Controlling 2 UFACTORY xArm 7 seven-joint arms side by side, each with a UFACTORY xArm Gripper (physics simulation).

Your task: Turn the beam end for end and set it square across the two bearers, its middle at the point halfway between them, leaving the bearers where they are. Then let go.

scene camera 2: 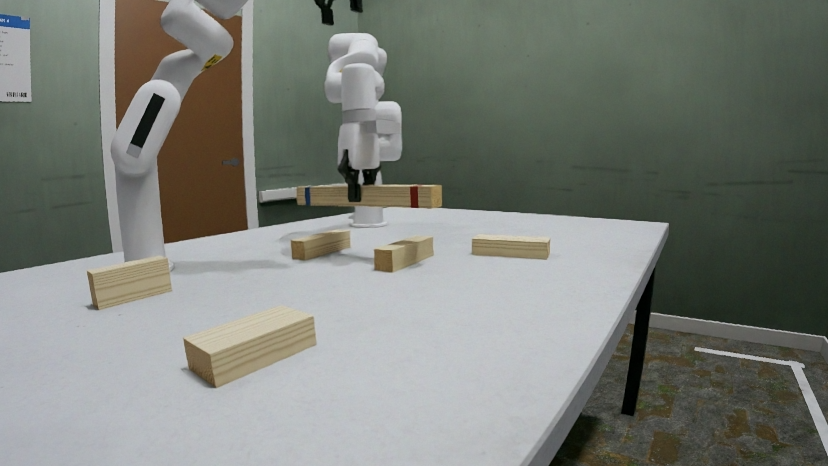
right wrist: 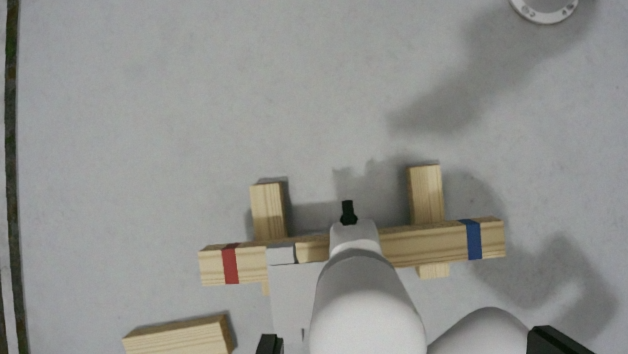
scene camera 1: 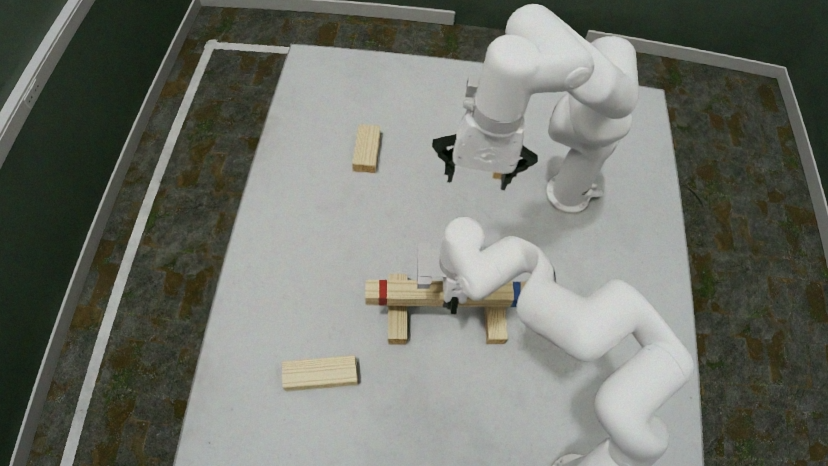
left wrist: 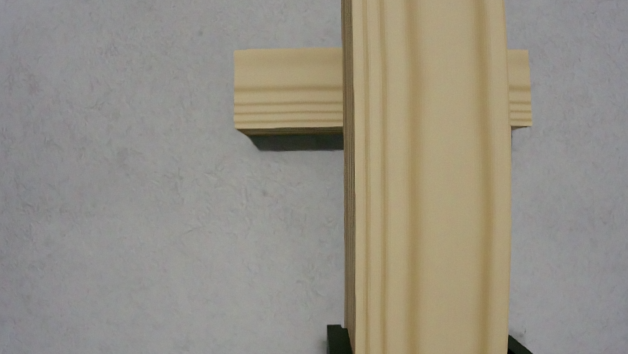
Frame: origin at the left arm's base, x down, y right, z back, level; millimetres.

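Seen in the pictures: left gripper, fingertip midpoint: (scene camera 2: 361,200); right gripper, fingertip midpoint: (scene camera 2: 341,18) (scene camera 1: 476,179); left arm's base, link origin: (scene camera 2: 369,225); right arm's base, link origin: (scene camera 1: 567,194).
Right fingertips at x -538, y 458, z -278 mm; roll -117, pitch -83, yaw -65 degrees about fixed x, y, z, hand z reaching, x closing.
Note:
Offsets run from my right fingertips to a thing's top centre.
The pale wooden beam @(dy -45, dx +375, dz -10 mm) (scene camera 1: 415,296) (scene camera 2: 388,195) (left wrist: 430,175) (right wrist: 425,245) is held level in the air above the two bearers and crosses over both. Its red band is at the left and its blue band at the right in scene camera 1. The left bearer @(dy -37, dx +494, dz -126 mm) (scene camera 1: 397,329) (scene camera 2: 403,254) (right wrist: 268,210) and right bearer @(dy -37, dx +494, dz +113 mm) (scene camera 1: 496,329) (scene camera 2: 320,246) (right wrist: 426,195) lie on the table, roughly parallel. One bearer (left wrist: 290,90) shows beneath the beam in the left wrist view. My left gripper (scene camera 1: 453,298) (scene camera 2: 360,193) is shut on the beam near its middle. My right gripper (scene camera 1: 476,182) (scene camera 2: 341,12) is open and empty, high behind the beam.
A loose block @(dy -200, dx +500, dz -307 mm) (scene camera 1: 319,373) (scene camera 2: 511,247) (right wrist: 177,340) lies left of the bearers. Another block @(dy +442, dx +500, dz -215 mm) (scene camera 1: 366,147) (scene camera 2: 250,347) lies farther back. A third block @(dy +427, dx +475, dz +162 mm) (scene camera 1: 497,175) (scene camera 2: 130,281) is mostly hidden behind the right gripper in scene camera 1.

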